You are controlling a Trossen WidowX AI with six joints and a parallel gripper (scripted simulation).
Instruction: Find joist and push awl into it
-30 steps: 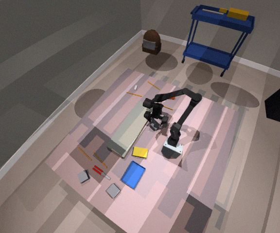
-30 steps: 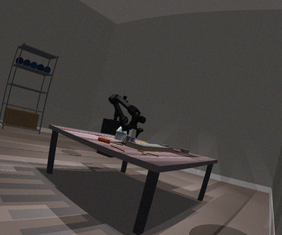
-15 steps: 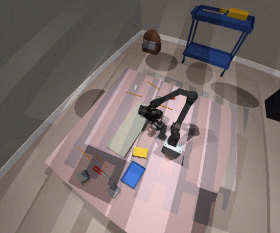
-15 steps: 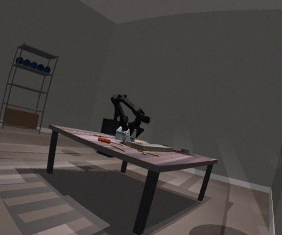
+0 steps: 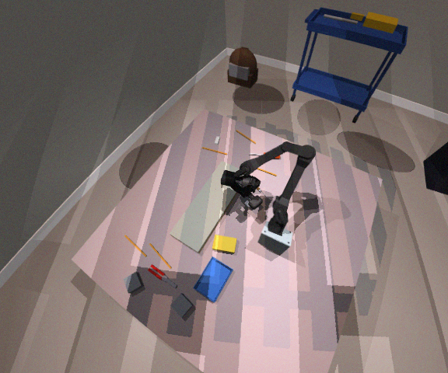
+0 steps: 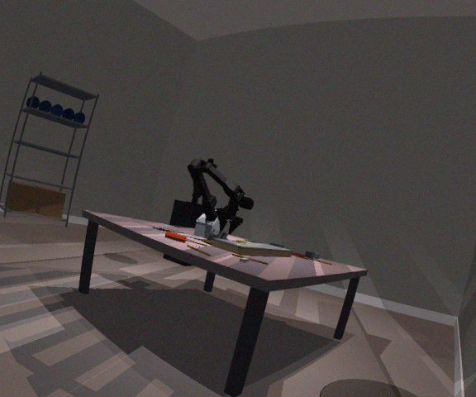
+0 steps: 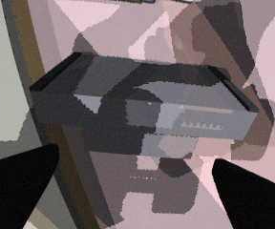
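My gripper tip is 1 cm short of the stud finder, 1 cm to the left of it and 4 cm above it. The rest, counted from my gripper tip: yellow block (2 cm ahead, 25 cm to the left, 5 cm below); then awl (4 cm behind, 11 cm to the right, 6 cm below); then blue tray (1 cm ahead, 42 cm to the left, 5 cm below).
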